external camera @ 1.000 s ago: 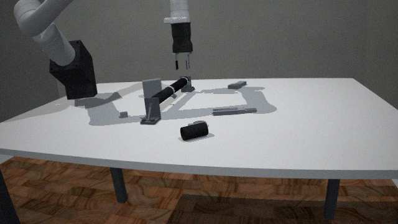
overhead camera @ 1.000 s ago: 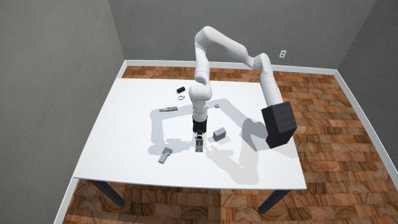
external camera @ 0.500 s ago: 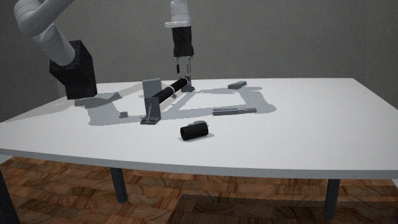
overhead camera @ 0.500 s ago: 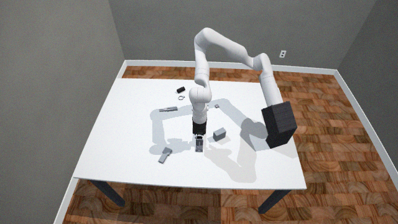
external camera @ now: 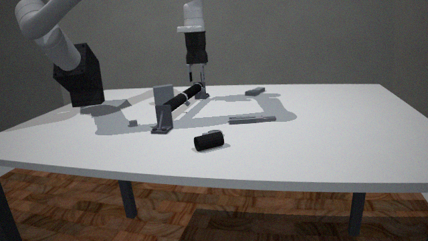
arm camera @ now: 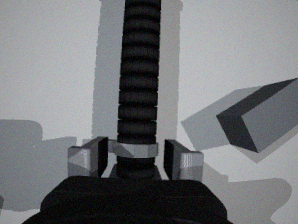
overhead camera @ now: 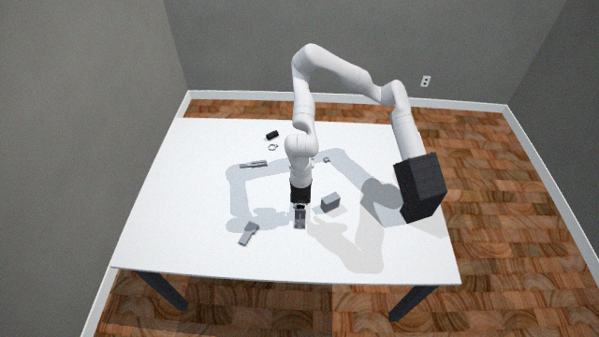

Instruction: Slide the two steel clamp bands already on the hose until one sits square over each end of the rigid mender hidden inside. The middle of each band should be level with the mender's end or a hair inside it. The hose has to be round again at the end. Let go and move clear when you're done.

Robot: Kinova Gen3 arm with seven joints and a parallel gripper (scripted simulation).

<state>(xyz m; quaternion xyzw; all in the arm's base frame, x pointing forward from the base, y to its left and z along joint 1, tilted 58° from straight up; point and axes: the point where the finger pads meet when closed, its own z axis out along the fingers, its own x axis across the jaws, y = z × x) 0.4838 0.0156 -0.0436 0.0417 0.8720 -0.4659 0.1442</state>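
Now: hand 13 cm past the grey block, 6 cm above it and 1 cm to the left of it. From my hand the other things lie so: short black hose piece 47 cm to the right, 8 cm below, 6 cm ahead; flat grey piece 22 cm ahead, 8 cm below, 7 cm to the left; small grey piece 27 cm to the right, 17 cm behind, 8 cm below.
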